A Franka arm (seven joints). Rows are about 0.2 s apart.
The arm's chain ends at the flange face. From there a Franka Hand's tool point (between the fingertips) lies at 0.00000 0.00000 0.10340 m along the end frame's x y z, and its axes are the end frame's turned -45 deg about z.
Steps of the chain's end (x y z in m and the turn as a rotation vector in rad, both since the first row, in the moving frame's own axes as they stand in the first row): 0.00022 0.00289 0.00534 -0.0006 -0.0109 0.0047; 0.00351 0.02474 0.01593 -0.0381 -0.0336 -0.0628
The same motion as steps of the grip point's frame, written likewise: -0.00273 0.00144 0.00533 0.0073 -0.0081 0.0047; -0.02024 0.02047 0.01580 -0.0032 -0.0507 -0.0628
